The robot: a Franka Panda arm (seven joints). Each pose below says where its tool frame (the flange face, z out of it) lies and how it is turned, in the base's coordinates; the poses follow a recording.
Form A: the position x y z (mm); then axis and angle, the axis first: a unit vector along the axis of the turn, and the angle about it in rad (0 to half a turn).
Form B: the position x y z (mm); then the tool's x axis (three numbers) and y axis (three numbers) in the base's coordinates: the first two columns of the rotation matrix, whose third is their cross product. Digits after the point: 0 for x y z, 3 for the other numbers.
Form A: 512, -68, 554, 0.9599, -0.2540, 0.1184, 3.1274
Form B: 512, -68, 554, 0.843, -0.486, 0.231, -0.489, -0.871, -0.047
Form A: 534, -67, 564, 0.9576, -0.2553, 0.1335, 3.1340
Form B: 534, -67, 564, 0.834, -0.488, 0.258, -0.490, -0.870, -0.061
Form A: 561, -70, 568, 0.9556, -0.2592, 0.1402, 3.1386
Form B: 561, -70, 568, 0.826, -0.495, 0.269, -0.496, -0.866, -0.070
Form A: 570, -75, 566, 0.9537, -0.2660, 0.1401, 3.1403
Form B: 570, -75, 566, 0.819, -0.507, 0.268, -0.508, -0.858, -0.073
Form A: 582, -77, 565, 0.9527, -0.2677, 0.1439, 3.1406
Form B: 582, -77, 565, 0.815, -0.510, 0.274, -0.510, -0.857, -0.076
